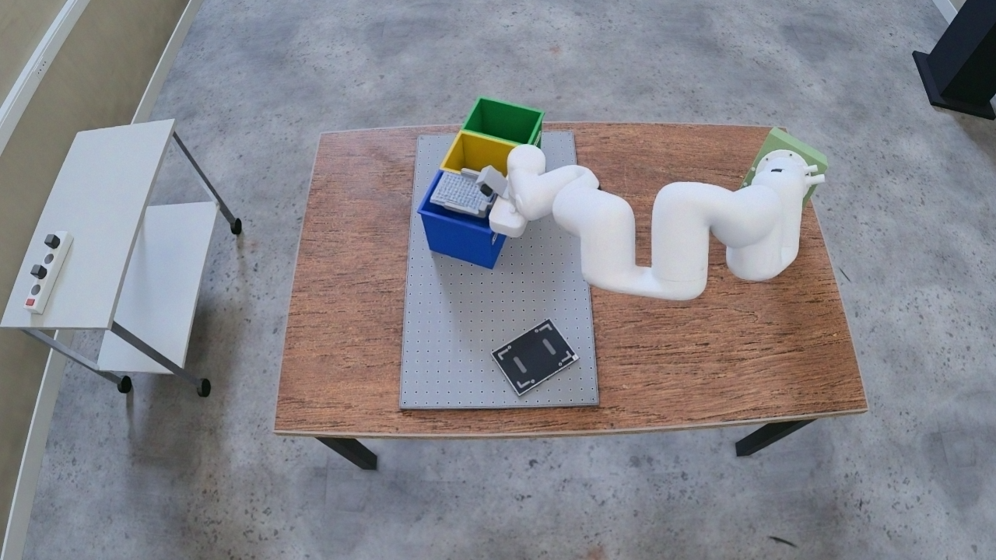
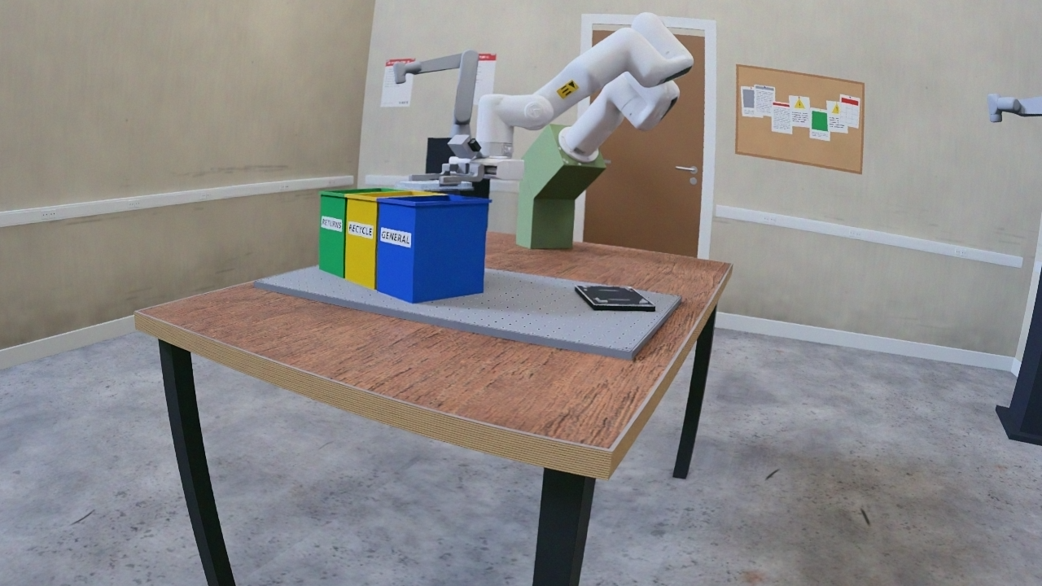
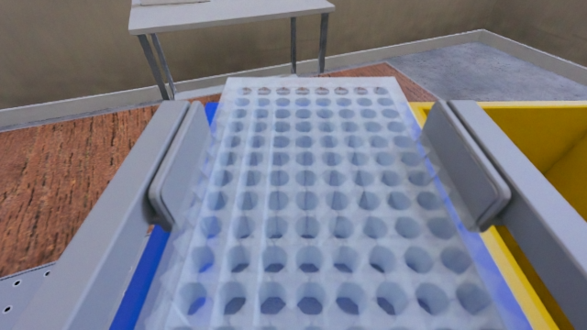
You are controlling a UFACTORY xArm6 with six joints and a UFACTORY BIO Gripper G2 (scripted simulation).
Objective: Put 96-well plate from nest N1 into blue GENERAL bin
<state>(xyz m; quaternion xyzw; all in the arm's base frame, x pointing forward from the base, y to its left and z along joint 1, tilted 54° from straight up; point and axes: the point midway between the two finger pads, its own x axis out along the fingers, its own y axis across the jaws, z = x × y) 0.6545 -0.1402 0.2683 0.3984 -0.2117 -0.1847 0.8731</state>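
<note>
The blue general bin is 130 mm below my hand. Also, from my hand: green returns bin (50 mm behind, 260 mm to the right, 130 mm below); then yellow recycle bin (20 mm behind, 130 mm to the right, 130 mm below); then clear 96-well plate (10 mm below).
</note>
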